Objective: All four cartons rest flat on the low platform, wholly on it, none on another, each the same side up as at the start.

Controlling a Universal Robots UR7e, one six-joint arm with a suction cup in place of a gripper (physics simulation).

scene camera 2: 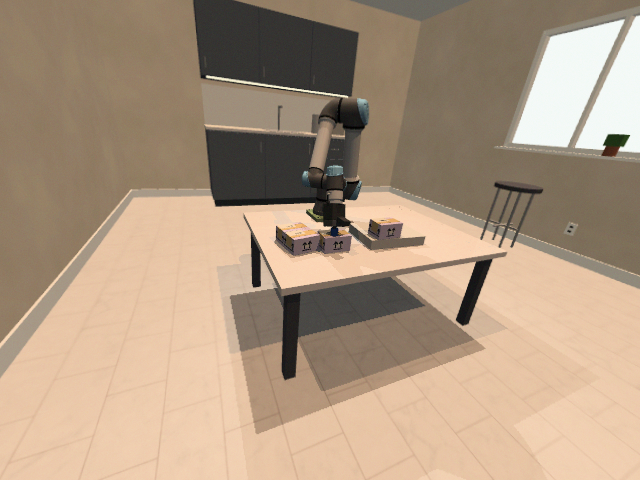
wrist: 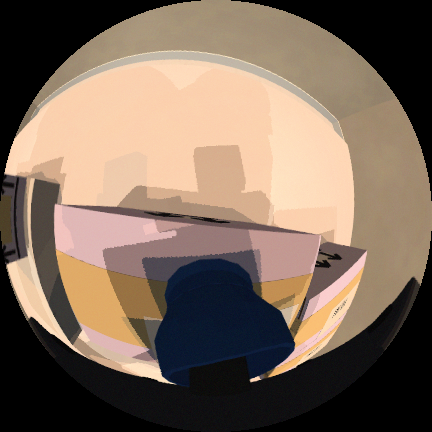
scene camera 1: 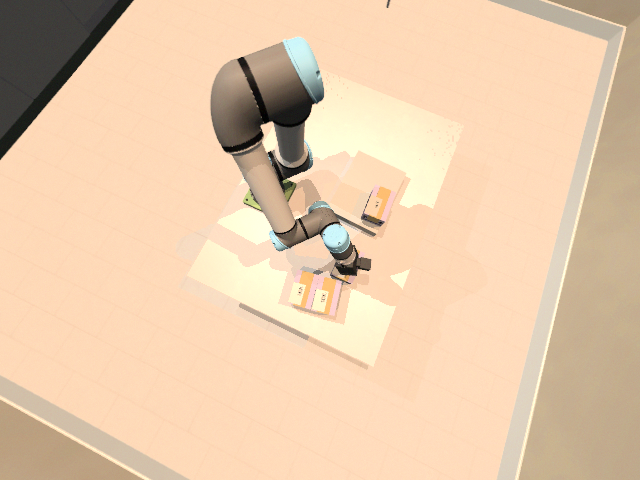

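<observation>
Four pink and orange cartons are on the table. One carton rests flat on the low grey platform. Two cartons lie side by side on the table top. The fourth carton sits beside them, mostly hidden under the wrist in scene camera 1. My dark blue suction cup is pressed down on this carton's top face.
The arm's green base plate is bolted behind the cartons. A dark stool stands on the floor to the right of the table. Dark cabinets line the back wall.
</observation>
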